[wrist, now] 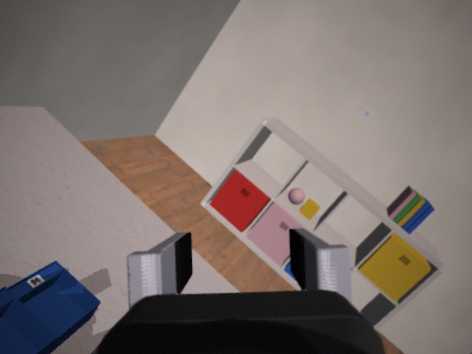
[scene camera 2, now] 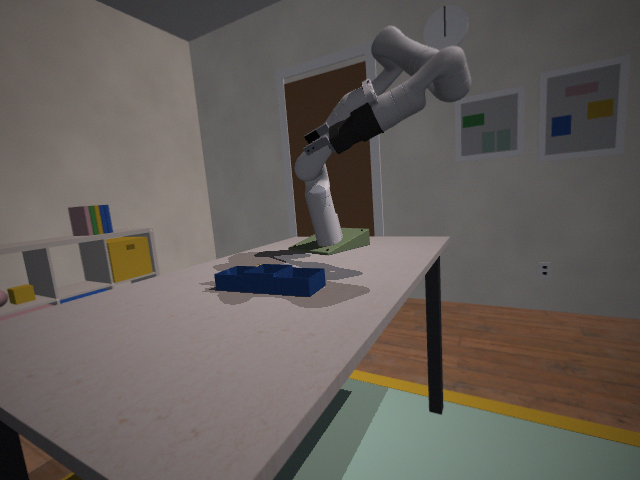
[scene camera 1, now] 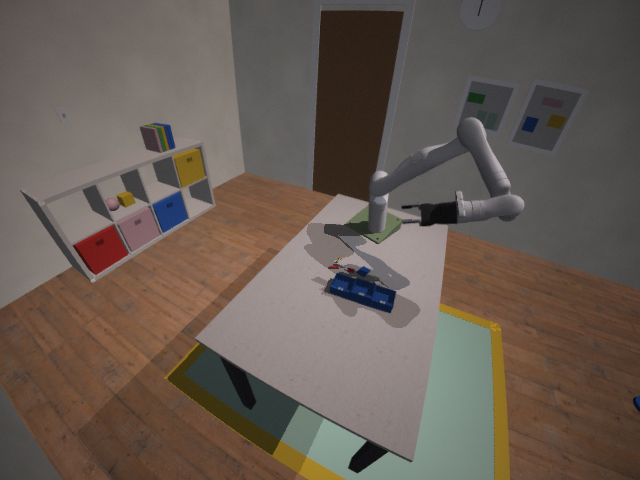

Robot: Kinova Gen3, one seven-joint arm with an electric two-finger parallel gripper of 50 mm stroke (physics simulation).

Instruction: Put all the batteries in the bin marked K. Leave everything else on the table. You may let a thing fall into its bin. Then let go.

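A dark blue three-compartment bin block stands on the table. In the wrist view, one end compartment carries an M label; the other labels are unreadable or out of view, so I cannot tell which is K. Beside the block, toward the arm base, lie small red things, a small yellow thing and a blue piece. They are too small to tell which are batteries. My gripper is open and empty, high above the table and well away from them.
The arm stands on a green base plate at the table's far end. The table has black legs. A white shelf unit with coloured boxes stands by the wall, off the table.
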